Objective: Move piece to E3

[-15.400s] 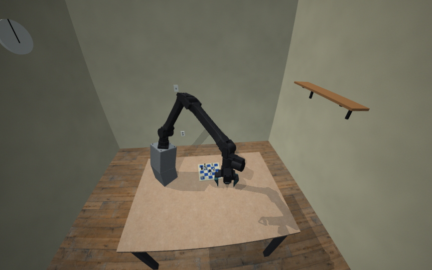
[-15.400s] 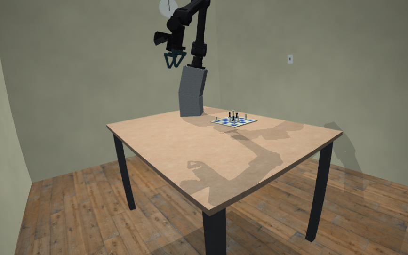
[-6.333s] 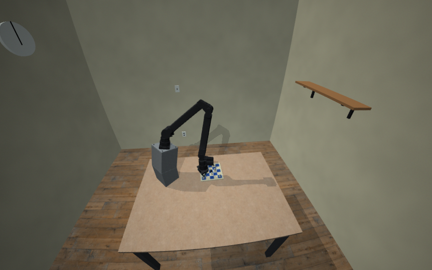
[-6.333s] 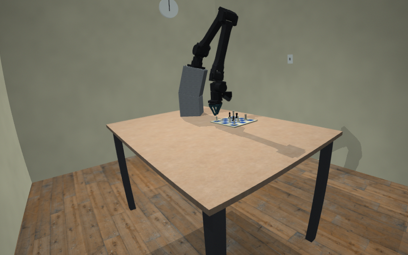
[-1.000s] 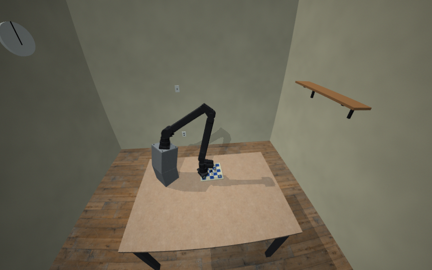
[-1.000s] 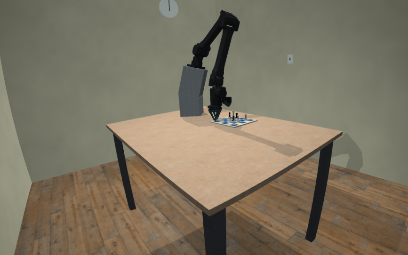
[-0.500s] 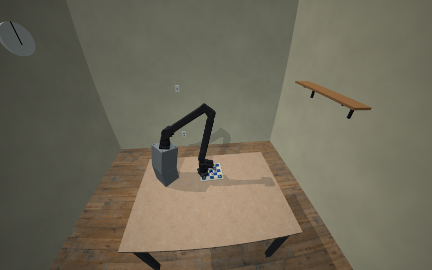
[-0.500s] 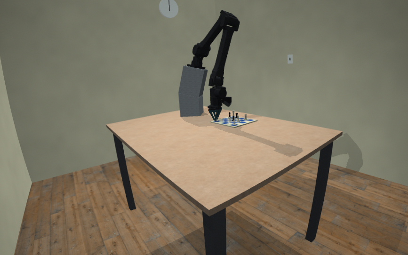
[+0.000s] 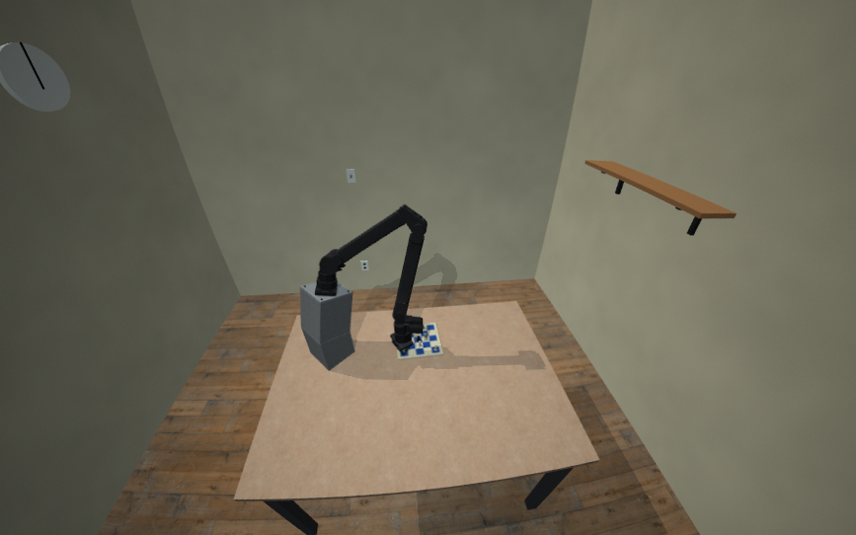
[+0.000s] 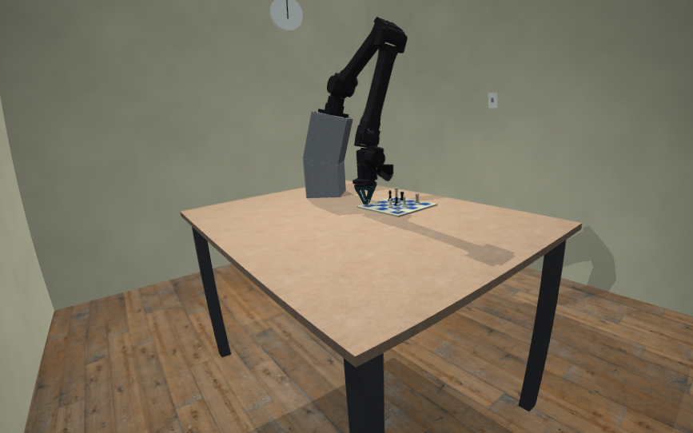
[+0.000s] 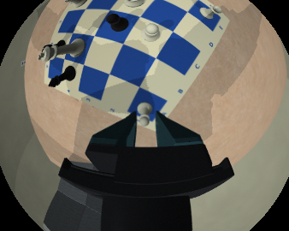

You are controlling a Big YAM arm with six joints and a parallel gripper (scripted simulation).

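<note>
Right now my hand is 9 cm short of the chessboard, 8 cm to the right of it and 2 cm above it.
</note>
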